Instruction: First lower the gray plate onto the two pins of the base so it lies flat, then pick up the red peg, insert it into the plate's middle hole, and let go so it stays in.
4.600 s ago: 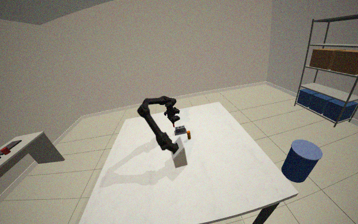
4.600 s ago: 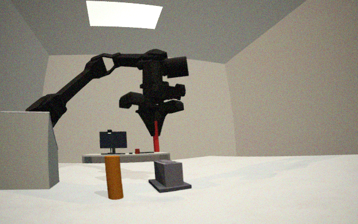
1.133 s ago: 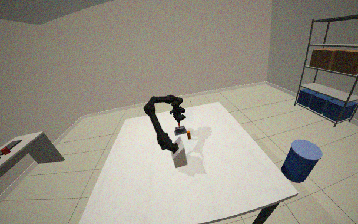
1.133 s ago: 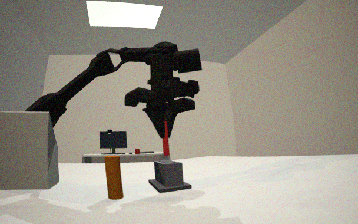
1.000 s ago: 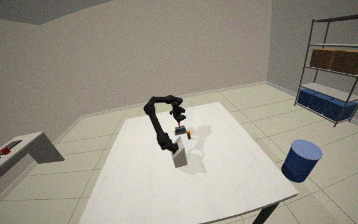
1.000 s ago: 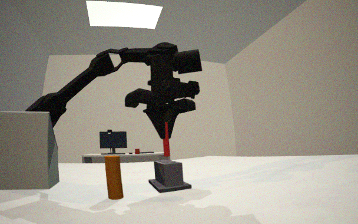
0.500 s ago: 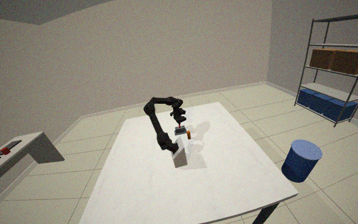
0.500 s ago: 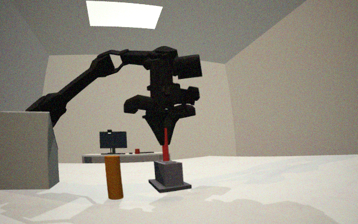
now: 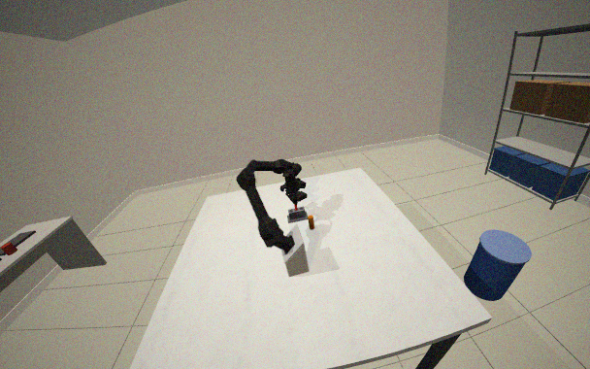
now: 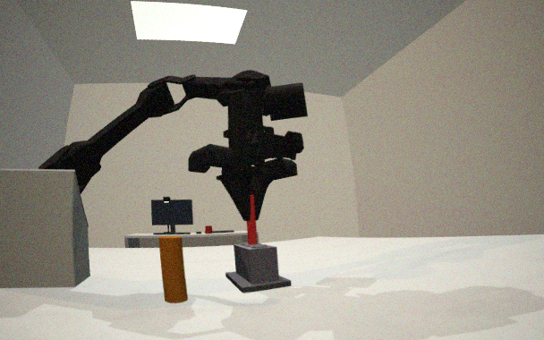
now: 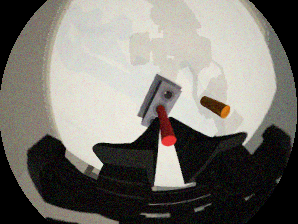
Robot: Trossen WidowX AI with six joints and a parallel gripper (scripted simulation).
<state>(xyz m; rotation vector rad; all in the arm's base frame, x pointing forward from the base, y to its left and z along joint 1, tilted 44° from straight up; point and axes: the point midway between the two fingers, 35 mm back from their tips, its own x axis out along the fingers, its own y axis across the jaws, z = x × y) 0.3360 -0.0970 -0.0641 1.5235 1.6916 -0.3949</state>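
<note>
My gripper tip is now right at the red peg. From my gripper tip the other things lie so: gray plate (5 cm below); then orange cylinder (13 cm behind, 5 cm to the right, 6 cm below).
</note>
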